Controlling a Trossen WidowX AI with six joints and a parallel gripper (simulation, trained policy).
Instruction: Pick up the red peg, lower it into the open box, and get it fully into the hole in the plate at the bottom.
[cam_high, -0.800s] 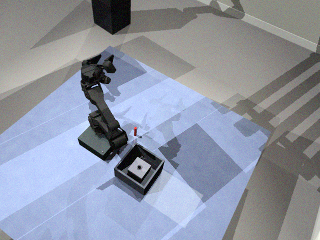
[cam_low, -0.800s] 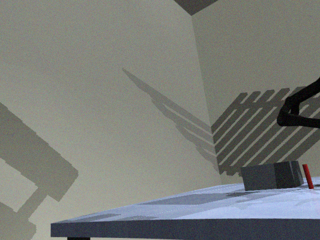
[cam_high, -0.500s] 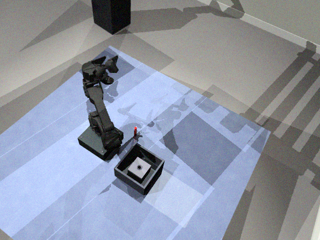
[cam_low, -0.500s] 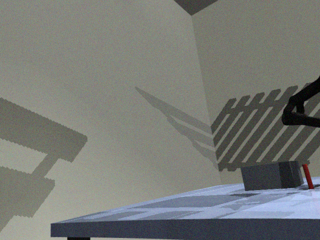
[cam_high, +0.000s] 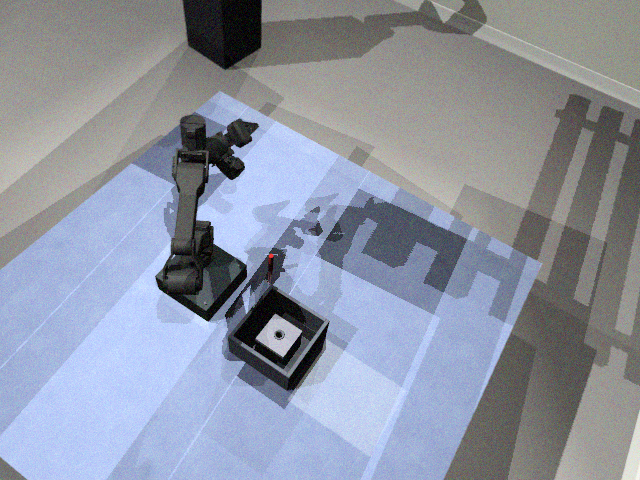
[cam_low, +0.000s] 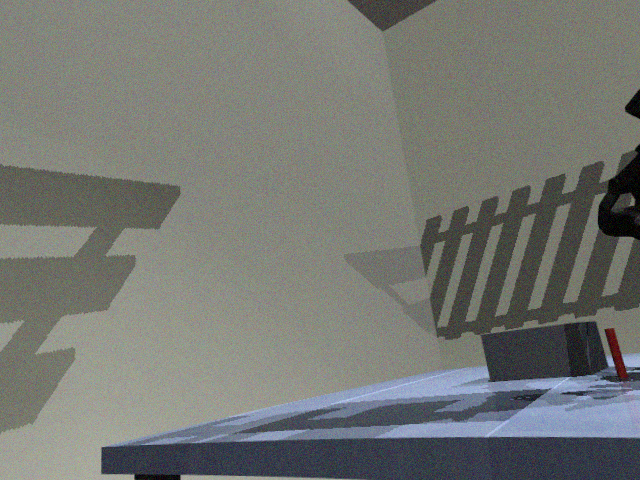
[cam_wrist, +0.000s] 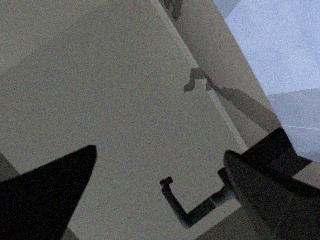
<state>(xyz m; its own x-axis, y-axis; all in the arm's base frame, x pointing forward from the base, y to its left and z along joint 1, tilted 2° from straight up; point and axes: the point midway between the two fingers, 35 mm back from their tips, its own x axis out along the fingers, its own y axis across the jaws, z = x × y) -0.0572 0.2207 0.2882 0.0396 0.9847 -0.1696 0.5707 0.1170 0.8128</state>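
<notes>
Now: the red peg 19 cm ahead of my gripper tip, 12 cm to the right of it and 32 cm below it. The rest, counted from my gripper tip: box (37 cm ahead, 27 cm to the right, 33 cm below); light grey plate (37 cm ahead, 27 cm to the right, 31 cm below).
</notes>
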